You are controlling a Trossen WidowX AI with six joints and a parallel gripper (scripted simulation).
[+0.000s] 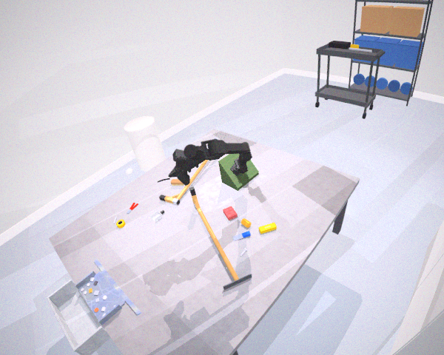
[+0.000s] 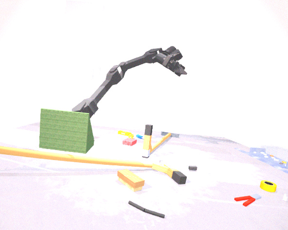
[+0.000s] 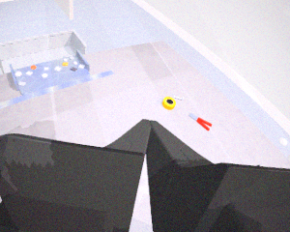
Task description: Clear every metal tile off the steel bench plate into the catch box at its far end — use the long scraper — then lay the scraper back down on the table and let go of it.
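The blue piece lies 400 mm below my gripper tip, 260 mm to the left of it and 140 mm behind it. From my gripper tip the other things lie so: long scraper 340 mm below, 140 mm to the left, 50 mm behind; then red block 390 mm below, 240 mm behind, 110 mm to the left; then yellow tape roll 410 mm to the right, 400 mm below, 170 mm ahead.
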